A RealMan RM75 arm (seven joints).
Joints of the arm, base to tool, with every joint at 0 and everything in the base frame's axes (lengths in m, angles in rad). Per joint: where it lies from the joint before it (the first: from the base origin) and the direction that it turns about. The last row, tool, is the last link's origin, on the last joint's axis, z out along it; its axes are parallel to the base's.
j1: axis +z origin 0 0 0.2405
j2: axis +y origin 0 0 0
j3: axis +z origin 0 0 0.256
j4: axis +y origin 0 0 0
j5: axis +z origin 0 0 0.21
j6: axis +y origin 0 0 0
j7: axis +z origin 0 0 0.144
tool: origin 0 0 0
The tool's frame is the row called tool.
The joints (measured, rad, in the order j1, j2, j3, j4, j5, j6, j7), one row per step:
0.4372, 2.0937, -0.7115, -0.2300, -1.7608, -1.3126, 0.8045
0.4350, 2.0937, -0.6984, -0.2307, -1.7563, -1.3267, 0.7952
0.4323, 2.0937, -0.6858, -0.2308, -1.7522, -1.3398, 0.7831
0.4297, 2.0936, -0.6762, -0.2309, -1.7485, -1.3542, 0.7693
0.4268, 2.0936, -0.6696, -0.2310, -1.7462, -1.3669, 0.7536
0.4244, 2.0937, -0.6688, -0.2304, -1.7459, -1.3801, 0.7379
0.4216, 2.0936, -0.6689, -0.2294, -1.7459, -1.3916, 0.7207
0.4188, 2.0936, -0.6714, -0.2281, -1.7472, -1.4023, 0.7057
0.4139, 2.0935, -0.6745, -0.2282, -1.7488, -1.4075, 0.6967
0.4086, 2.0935, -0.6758, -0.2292, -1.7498, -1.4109, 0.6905
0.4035, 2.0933, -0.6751, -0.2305, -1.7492, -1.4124, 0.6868
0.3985, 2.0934, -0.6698, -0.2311, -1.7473, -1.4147, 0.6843
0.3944, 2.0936, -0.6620, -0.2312, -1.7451, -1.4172, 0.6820
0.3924, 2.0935, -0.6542, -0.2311, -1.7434, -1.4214, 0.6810
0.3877, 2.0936, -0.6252, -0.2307, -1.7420, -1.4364, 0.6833
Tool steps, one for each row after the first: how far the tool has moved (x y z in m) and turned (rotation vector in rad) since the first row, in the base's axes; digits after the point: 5 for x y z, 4 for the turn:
-0.00098, 0.00019, 0.00225, 0.0145, 0.0121, 0.0062
-0.00165, 0.00009, 0.00432, 0.0296, 0.0217, 0.0134
-0.00256, -0.00035, 0.00613, 0.0426, 0.0298, 0.0244
-0.00323, -0.00120, 0.00743, 0.0535, 0.0338, 0.0374
-0.00425, -0.00273, 0.00777, 0.0578, 0.0357, 0.0543
-0.00492, -0.00444, 0.00796, 0.0620, 0.0352, 0.0711
-0.00555, -0.00650, 0.00767, 0.0624, 0.0344, 0.0872
-0.00489, -0.00872, 0.00739, 0.0616, 0.0314, 0.0944
-0.00389, -0.01061, 0.00744, 0.0623, 0.0290, 0.0974
-0.00264, -0.01192, 0.00792, 0.0655, 0.0275, 0.0962
-0.00147, -0.01288, 0.00882, 0.0724, 0.0298, 0.0915
-0.00053, -0.01343, 0.00992, 0.0813, 0.0335, 0.0861
-0.00026, -0.01349, 0.01111, 0.0890, 0.0389, 0.0831
0.00011, -0.01342, 0.01491, 0.1110, 0.0601, 0.0714

